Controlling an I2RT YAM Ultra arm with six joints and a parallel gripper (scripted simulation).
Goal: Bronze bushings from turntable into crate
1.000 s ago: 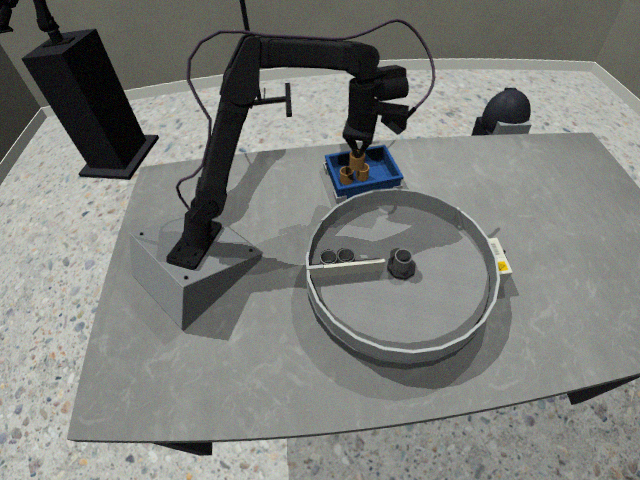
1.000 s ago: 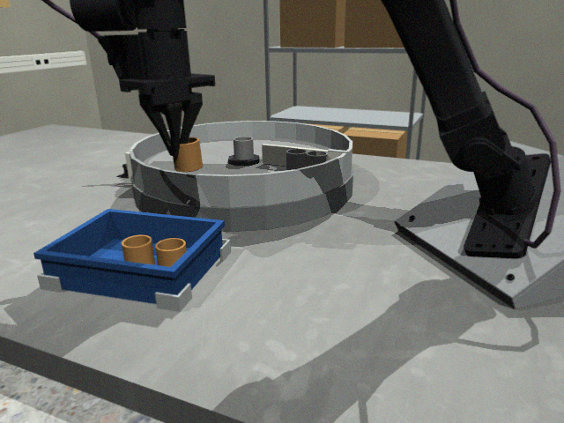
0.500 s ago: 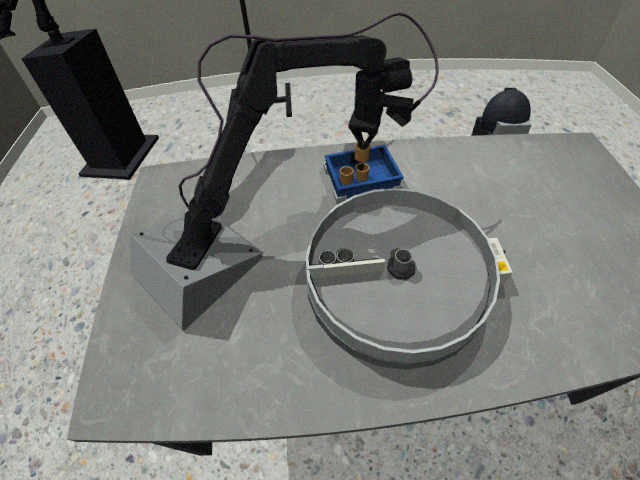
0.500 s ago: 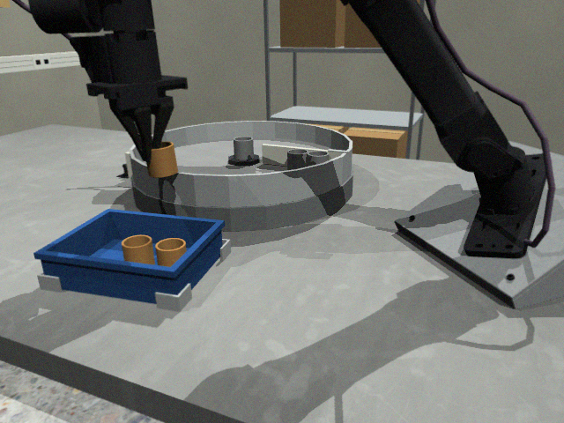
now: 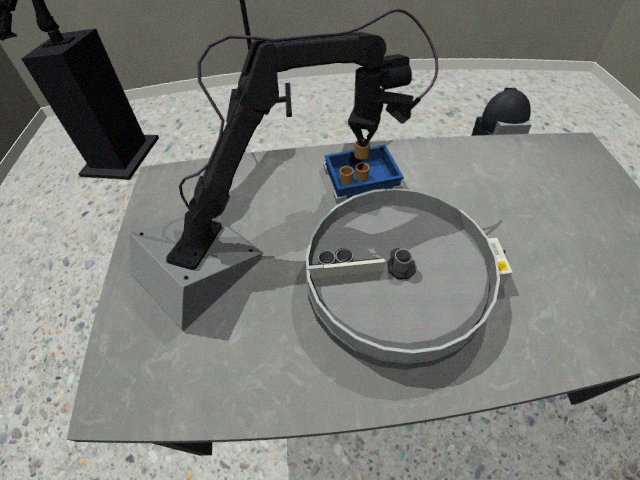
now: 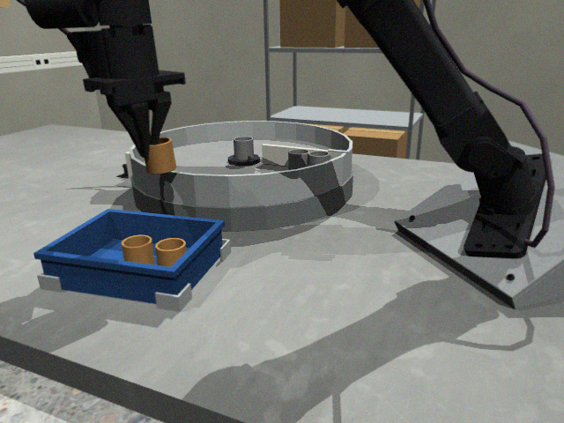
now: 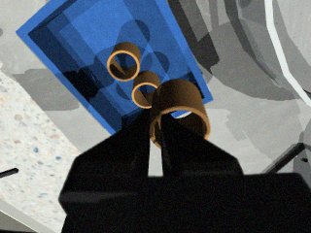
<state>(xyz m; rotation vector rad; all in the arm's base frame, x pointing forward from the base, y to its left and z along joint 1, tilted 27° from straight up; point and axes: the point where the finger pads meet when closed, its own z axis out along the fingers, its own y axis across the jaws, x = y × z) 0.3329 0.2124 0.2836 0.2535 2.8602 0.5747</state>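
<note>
Now: the blue crate 13 cm below my hand and 3 cm to the left of it. Also, from my hand: turntable: 30 cm to the right, 12 cm ahead, 10 cm below.
</note>
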